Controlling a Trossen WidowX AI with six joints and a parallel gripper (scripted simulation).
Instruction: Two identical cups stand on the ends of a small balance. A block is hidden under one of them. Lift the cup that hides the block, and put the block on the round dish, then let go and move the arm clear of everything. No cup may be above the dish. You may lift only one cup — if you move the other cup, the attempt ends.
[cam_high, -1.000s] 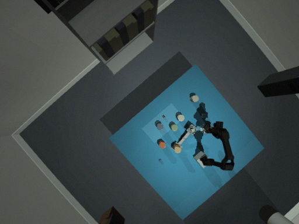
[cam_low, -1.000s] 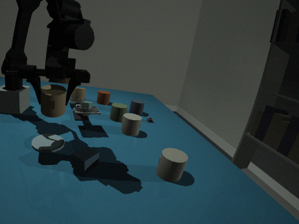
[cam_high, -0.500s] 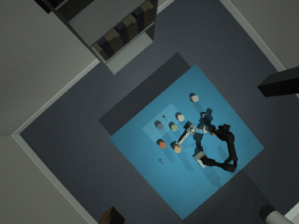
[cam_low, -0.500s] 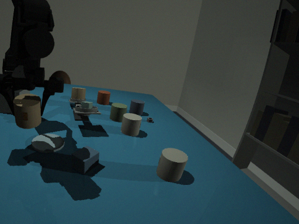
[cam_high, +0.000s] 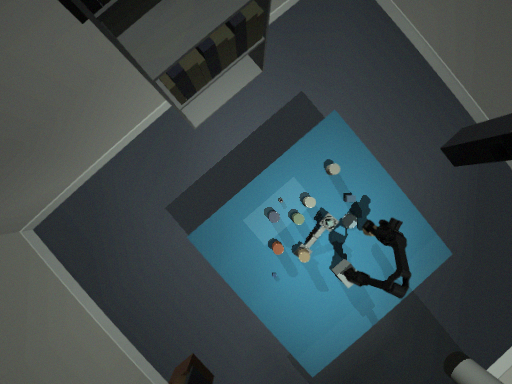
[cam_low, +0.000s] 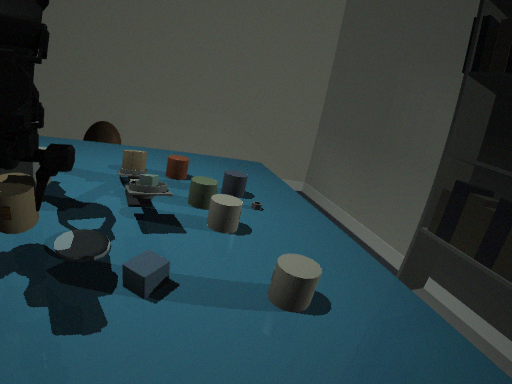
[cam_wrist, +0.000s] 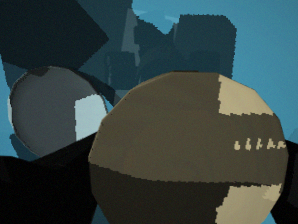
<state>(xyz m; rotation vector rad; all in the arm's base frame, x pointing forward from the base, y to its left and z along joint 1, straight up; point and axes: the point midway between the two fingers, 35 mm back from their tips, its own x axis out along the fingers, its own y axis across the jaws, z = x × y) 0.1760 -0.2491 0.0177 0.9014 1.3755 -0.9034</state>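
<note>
My gripper tip is now 9 cm short of the round dish, 7 cm above it and 6 cm to the right of it. Round my gripper tip: green cylinder (36 cm to the left, 30 cm ahead, 4 cm below); then orange cylinder (56 cm to the left, 19 cm ahead, 4 cm below); then nut (43 cm ahead, 40 cm to the left, 7 cm below).
</note>
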